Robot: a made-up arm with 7 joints.
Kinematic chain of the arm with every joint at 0, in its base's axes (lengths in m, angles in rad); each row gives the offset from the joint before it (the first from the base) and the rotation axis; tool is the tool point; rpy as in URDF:
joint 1: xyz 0 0 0.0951 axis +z
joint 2: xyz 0 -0.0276 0.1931 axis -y
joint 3: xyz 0 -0.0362 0.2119 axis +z
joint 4: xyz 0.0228 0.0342 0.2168 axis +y
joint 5: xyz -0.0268 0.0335 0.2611 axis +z
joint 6: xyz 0 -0.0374 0.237 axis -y
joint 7: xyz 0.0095 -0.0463 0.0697 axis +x
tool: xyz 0 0 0 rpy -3.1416 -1.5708 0
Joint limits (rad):
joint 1: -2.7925..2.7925
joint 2: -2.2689..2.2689
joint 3: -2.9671..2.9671
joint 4: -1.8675..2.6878
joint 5: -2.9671..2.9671
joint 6: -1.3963..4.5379
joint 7: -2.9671..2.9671
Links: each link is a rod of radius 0.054 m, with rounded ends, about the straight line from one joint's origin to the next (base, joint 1, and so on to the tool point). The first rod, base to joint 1, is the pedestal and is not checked.
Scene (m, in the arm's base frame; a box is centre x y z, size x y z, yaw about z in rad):
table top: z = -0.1
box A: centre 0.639 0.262 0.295 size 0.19 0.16 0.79 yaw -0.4
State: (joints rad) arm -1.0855 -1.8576 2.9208 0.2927 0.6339 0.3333 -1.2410
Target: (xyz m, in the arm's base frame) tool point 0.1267 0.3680 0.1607
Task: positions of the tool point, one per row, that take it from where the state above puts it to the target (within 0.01 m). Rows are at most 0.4 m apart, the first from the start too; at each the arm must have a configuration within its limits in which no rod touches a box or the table.
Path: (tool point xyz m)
1: 0.6429 -0.6882 0.4531
2: 0.7187 -0.4014 0.6659
3: 0.6486 -0.0957 0.8094
4: 0.4554 0.1476 0.8710
5: 0.1997 0.2746 0.8523
6: -0.0427 0.2731 0.7680
7: 0.0773 0.3768 0.6184
8: 0.1583 0.4102 0.4443
9: 0.1746 0.3973 0.2810
10: 0.1267 0.3680 0.1607

